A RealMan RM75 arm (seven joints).
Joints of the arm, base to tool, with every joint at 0 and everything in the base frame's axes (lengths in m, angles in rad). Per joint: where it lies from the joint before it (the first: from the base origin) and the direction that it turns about. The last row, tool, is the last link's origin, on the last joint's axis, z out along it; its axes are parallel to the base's.
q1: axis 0 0 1 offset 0.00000 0.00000 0.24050
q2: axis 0 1 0 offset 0.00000 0.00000 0.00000
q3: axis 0 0 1 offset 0.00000 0.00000 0.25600
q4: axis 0 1 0 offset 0.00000 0.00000 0.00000
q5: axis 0 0 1 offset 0.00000 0.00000 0.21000
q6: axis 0 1 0 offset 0.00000 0.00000 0.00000
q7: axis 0 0 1 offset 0.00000 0.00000 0.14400
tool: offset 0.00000 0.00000 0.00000
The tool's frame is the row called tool.
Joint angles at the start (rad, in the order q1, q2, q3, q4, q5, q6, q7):
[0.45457 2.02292 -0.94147 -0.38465 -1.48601 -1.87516 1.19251]
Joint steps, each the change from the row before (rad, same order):
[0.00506 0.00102 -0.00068 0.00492 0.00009 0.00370 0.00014]
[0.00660 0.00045 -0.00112 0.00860 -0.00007 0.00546 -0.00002]
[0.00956 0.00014 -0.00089 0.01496 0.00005 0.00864 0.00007]
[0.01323 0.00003 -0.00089 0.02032 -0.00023 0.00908 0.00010]
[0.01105 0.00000 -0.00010 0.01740 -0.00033 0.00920 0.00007]
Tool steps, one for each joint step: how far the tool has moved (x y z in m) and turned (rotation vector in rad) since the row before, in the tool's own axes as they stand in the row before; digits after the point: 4 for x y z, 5 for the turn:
[0.0002 -0.0007 0.0017 -0.00064 0.00036 0.00262]
[0.0005 -0.0010 0.0018 0.00036 0.00119 0.00496]
[0.0010 -0.0015 0.0024 0.00243 0.00126 0.00915]
[0.0011 -0.0017 0.0033 0.00079 0.00119 0.01222]
[0.0010 -0.0016 0.0027 0.00258 0.00141 0.01047]

